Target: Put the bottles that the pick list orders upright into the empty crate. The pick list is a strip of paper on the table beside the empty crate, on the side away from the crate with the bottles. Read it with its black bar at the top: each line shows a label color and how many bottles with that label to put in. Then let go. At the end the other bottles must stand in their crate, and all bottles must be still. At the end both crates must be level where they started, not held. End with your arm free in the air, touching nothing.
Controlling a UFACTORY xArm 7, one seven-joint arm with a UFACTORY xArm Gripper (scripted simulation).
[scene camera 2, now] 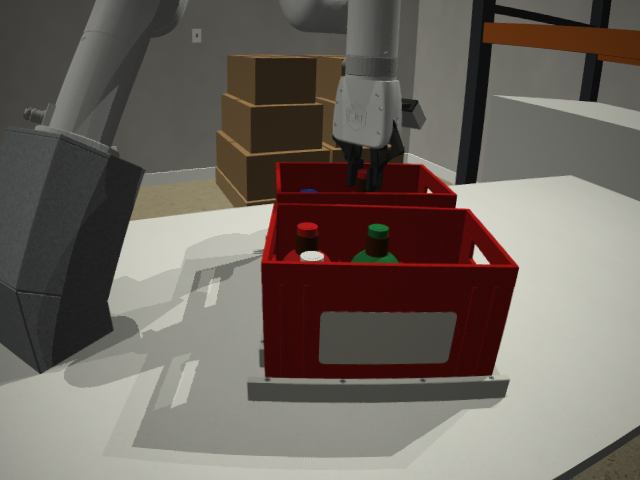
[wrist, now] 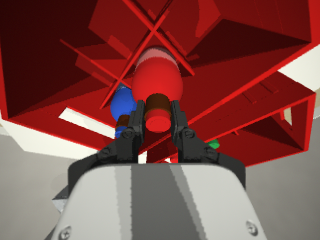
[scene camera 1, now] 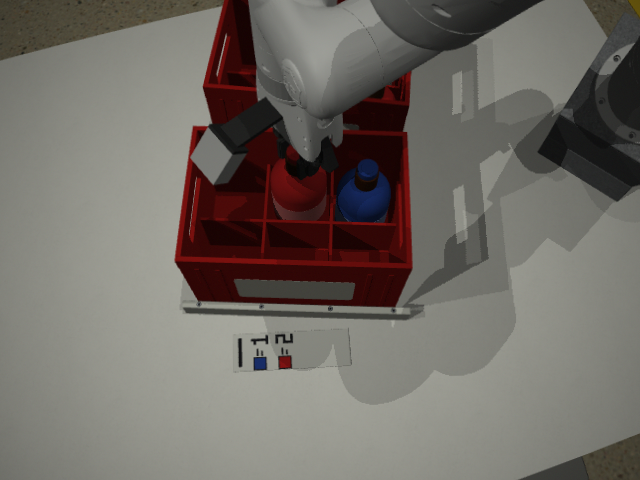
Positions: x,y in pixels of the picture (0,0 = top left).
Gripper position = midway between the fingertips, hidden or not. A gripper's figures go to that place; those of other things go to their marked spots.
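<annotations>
My gripper (scene camera 1: 299,162) is 0.75 m from the lens. I see a red bottle (scene camera 1: 293,199) that is 0.76 m from the lens, and a blue bottle (scene camera 1: 361,196) that is 0.78 m from the lens. There is a pick list (scene camera 1: 318,348) too, and the pick list is 0.83 m from the lens.
</annotations>
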